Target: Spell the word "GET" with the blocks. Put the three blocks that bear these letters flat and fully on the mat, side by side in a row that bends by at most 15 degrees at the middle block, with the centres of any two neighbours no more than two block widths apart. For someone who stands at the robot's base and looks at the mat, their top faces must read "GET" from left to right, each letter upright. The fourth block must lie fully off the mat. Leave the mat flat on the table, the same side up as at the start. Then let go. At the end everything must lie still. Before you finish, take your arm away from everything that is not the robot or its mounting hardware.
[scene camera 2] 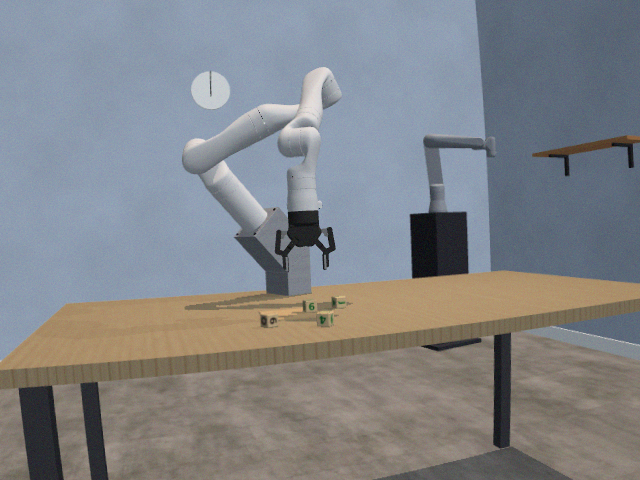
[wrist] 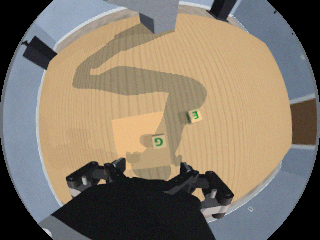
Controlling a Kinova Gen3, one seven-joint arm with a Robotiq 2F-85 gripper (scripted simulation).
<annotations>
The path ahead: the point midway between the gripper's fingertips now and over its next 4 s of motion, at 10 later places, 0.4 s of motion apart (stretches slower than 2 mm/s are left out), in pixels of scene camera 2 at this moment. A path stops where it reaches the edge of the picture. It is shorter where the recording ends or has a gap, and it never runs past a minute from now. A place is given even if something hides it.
The gripper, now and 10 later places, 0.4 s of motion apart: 306,270; 292,272; 273,277; 264,282; 264,284; 264,286; 266,290; 266,298; 266,304; 266,307; 267,309
</annotations>
